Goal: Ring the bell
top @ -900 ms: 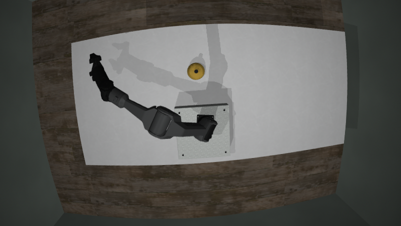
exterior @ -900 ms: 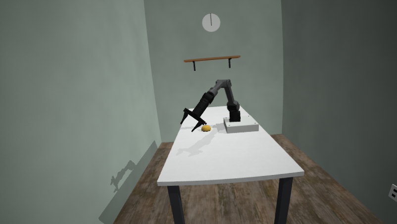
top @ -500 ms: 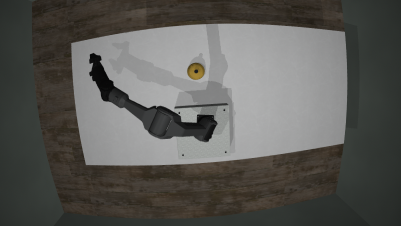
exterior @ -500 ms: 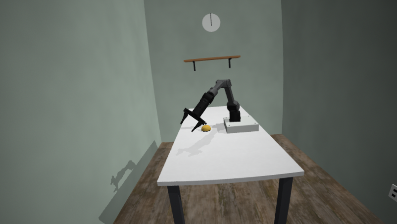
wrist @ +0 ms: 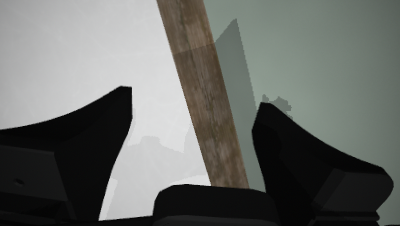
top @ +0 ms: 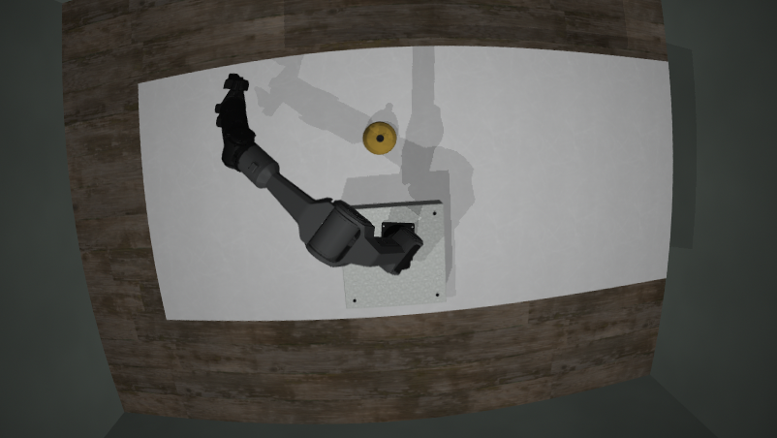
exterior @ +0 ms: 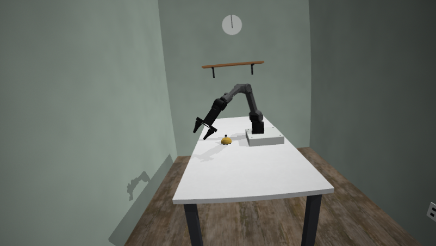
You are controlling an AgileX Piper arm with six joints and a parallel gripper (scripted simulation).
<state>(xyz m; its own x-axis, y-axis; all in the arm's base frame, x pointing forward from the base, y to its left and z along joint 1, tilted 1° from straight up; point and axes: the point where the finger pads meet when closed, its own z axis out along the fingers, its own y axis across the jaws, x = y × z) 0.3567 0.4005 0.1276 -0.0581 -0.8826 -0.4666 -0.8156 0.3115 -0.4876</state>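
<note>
The bell button is 11 cm behind my hand, 35 cm to the right of it and 13 cm below it. Also, from my hand: bell 11 cm behind, 35 cm to the right, 14 cm below.
</note>
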